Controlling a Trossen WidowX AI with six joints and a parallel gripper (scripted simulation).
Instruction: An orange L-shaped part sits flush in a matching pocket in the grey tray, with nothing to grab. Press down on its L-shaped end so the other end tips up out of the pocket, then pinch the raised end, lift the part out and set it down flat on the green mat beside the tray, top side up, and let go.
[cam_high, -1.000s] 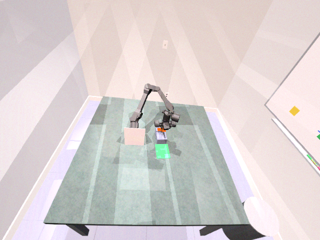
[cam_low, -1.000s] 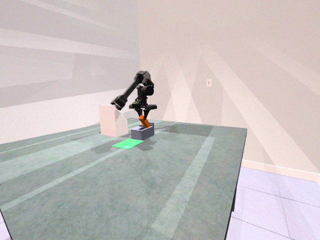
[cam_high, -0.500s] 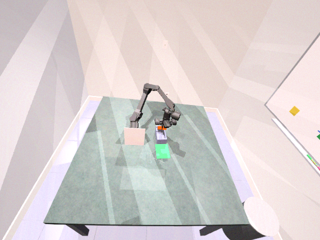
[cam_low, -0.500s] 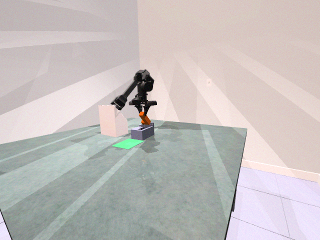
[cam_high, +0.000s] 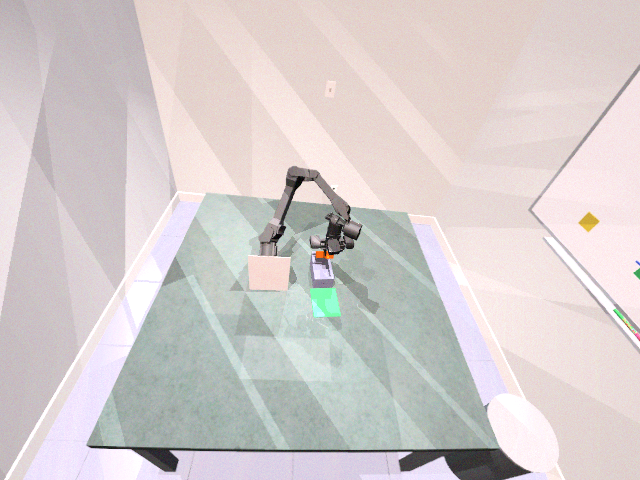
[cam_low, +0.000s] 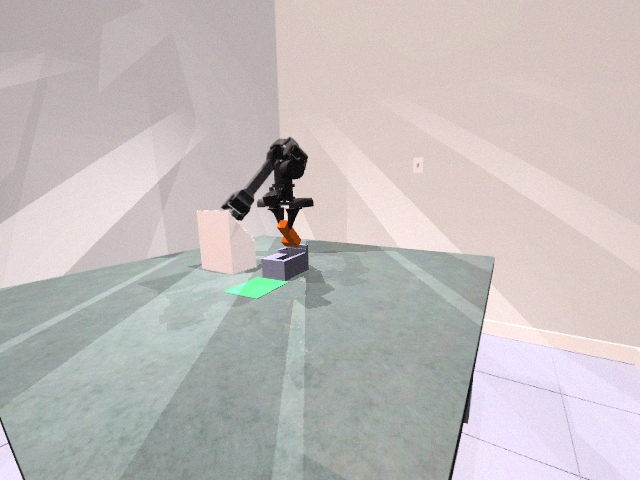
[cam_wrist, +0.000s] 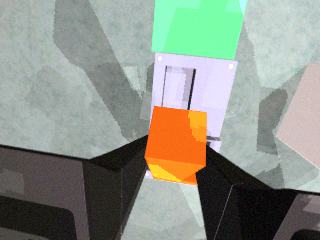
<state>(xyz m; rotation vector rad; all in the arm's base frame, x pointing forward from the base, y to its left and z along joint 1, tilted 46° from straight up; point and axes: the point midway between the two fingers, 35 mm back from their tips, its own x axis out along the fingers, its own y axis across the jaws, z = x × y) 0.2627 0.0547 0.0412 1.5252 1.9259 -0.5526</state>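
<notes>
Now: gripper tip 2 cm short of the green mat, 14 cm to the left of it and 17 cm above it. The rest, counted from my gripper tip: orange L-shaped part: 2 cm behind, 3 cm to the left, 3 cm below.
</notes>
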